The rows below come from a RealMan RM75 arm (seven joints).
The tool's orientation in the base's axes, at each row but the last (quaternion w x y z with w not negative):
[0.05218 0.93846 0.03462 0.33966]
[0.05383 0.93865 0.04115 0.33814]
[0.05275 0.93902 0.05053 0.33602]
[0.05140 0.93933 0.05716 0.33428]
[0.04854 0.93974 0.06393 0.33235]
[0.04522 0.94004 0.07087 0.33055]
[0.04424 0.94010 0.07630 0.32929]
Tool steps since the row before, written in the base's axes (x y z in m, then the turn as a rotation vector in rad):
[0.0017 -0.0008 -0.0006 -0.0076 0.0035 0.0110]
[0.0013 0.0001 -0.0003 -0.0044 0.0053 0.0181]
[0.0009 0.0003 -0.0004 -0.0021 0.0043 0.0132]
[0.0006 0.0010 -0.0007 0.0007 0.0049 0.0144]
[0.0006 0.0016 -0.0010 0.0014 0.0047 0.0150]
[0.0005 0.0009 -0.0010 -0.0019 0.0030 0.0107]
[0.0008 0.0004 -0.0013 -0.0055 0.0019 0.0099]
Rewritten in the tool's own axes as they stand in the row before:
[0.0008 0.0008 0.0016 0.0015 -0.0024 -0.0135]
[0.0008 -0.0001 0.0011 0.0086 -0.0031 -0.0171]
[0.0005 -0.0003 0.0009 0.0072 -0.0026 -0.0118]
[0.0002 -0.0010 0.0009 0.0102 -0.0029 -0.0109]
[0.0001 -0.0017 0.0011 0.0111 -0.0025 -0.0110]
[-0.0001 -0.0010 0.0011 0.0056 -0.0017 -0.0096]
[-0.0001 -0.0005 0.0015 0.0021 -0.0012 -0.0112]

